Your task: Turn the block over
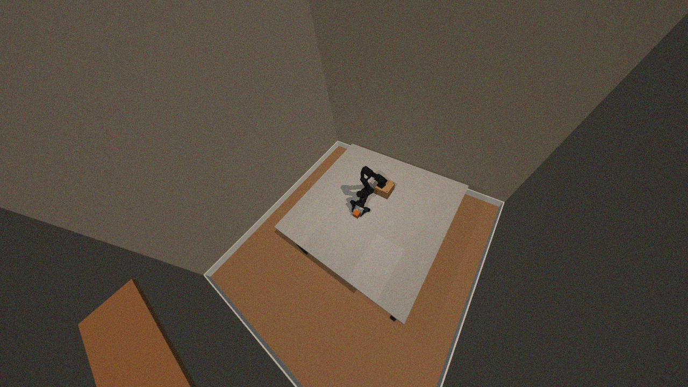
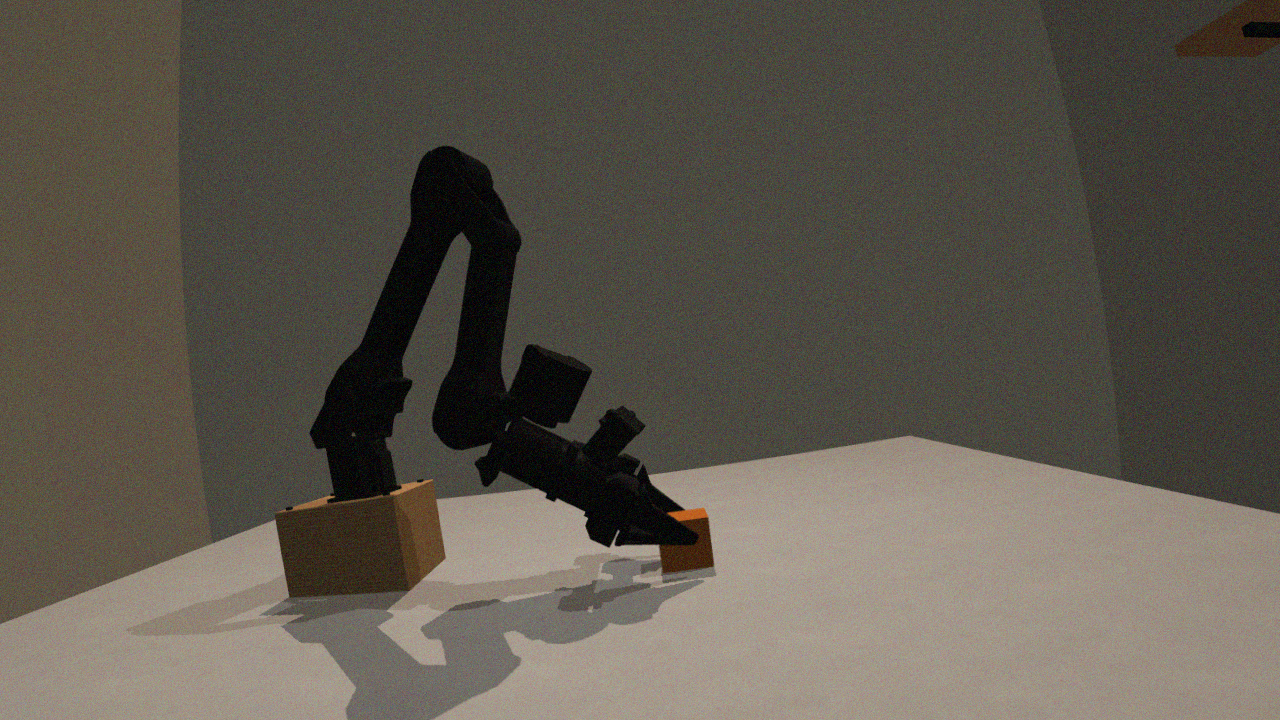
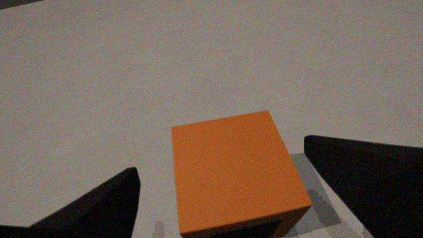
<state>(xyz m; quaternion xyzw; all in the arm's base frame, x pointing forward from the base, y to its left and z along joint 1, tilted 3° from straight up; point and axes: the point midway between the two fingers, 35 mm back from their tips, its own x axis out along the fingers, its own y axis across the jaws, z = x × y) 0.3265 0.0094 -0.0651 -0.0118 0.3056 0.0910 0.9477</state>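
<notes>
My gripper tip is now 2 cm past the block, 1 cm to the left of it and 1 cm above it.
</notes>
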